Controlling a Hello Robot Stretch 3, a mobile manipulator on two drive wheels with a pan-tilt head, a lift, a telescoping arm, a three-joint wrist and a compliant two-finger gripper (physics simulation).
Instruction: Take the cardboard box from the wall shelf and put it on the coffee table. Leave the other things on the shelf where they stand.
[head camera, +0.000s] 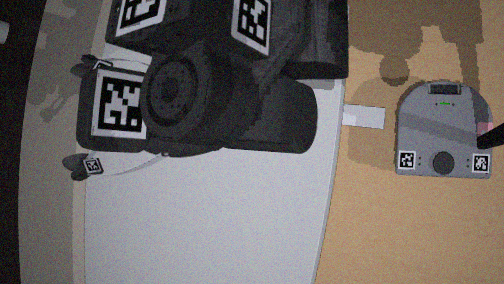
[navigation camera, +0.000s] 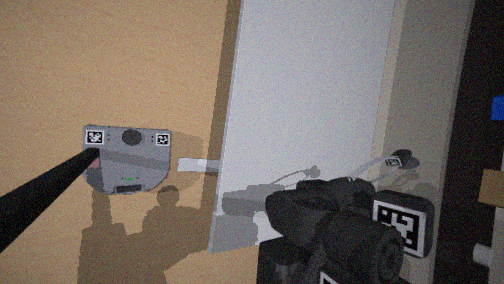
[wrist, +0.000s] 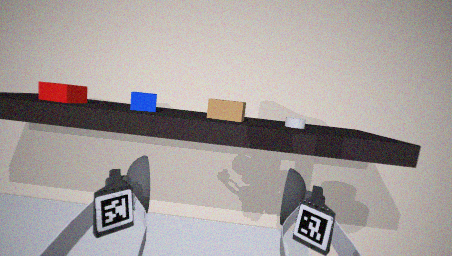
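Pixels of known places: gripper, between the fingertips: (head camera: 73, 117) (navigation camera: 406, 191) (wrist: 217, 181); robot's base, origin of its link: (head camera: 442, 162) (navigation camera: 131, 136).
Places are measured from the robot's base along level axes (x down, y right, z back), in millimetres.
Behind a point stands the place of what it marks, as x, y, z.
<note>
The tan cardboard box (wrist: 226, 110) {-1117, 813, 43} (navigation camera: 492, 187) {-1111, 813, 40} stands on the dark wall shelf (wrist: 175, 129) {-1066, 751, -70} (navigation camera: 467, 125) {-1069, 756, -118} (head camera: 12, 165) {-1059, 751, -65}, between a blue block (wrist: 143, 101) {-1116, 824, -168} (navigation camera: 498, 108) {-1103, 824, -168} and a small white round thing (wrist: 295, 122) {-1106, 802, 219} (navigation camera: 484, 254) {-1110, 803, 216}. A red block (wrist: 54, 92) {-1115, 830, -390} stands farther left in the wrist view. My gripper (wrist: 217, 181) {-1083, 418, 24} (head camera: 81, 117) {-1083, 418, 24} is open and empty, its fingers wide apart. In the wrist view the fingertips show below the shelf's front edge, with the box above the gap between them, apart from both. I cannot tell whether a coffee table shows.
A large white surface (head camera: 200, 215) {-721, 499, -144} (navigation camera: 305, 90) {-721, 518, -226} (wrist: 190, 237) {-721, 876, -20} lies beneath my arm, along the beige wall (wrist: 200, 50) {-1292, 1010, -55}. My grey base (head camera: 442, 130) {-160, 8, 101} (navigation camera: 131, 159) {-160, 2, 99} stands on the wooden floor (head camera: 410, 235) {-1, 98, -282} (navigation camera: 125, 65) {-1, -35, -361} beside it. A pale flat piece (head camera: 365, 116) {-26, 313, 158} (navigation camera: 195, 165) {-26, 338, 162} sticks out between them.
</note>
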